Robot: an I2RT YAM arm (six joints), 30 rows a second.
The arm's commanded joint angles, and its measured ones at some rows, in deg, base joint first. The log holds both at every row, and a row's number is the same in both.
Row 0, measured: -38.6 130.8 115.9 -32.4 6.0 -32.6
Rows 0 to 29, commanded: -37.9 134.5 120.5 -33.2 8.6 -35.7; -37.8 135.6 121.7 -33.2 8.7 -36.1; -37.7 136.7 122.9 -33.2 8.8 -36.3; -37.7 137.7 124.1 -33.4 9.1 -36.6; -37.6 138.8 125.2 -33.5 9.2 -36.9; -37.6 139.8 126.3 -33.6 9.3 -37.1; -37.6 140.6 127.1 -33.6 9.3 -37.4; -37.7 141.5 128.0 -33.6 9.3 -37.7; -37.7 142.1 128.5 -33.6 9.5 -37.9; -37.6 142.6 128.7 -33.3 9.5 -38.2; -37.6 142.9 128.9 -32.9 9.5 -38.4; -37.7 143.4 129.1 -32.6 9.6 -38.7; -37.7 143.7 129.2 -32.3 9.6 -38.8; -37.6 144.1 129.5 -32.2 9.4 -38.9; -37.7 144.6 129.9 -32.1 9.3 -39.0; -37.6 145.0 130.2 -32.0 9.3 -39.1; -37.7 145.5 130.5 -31.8 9.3 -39.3; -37.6 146.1 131.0 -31.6 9.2 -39.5; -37.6 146.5 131.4 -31.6 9.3 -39.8; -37.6 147.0 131.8 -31.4 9.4 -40.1; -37.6 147.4 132.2 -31.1 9.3 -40.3; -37.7 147.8 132.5 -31.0 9.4 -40.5; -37.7 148.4 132.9 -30.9 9.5 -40.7; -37.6 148.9 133.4 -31.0 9.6 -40.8; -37.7 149.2 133.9 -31.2 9.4 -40.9; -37.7 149.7 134.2 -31.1 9.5 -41.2; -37.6 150.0 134.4 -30.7 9.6 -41.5; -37.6 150.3 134.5 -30.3 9.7 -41.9; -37.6 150.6 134.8 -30.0 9.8 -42.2; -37.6 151.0 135.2 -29.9 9.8 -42.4
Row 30, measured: -37.7 149.2 133.1 -30.6 9.2 -40.8
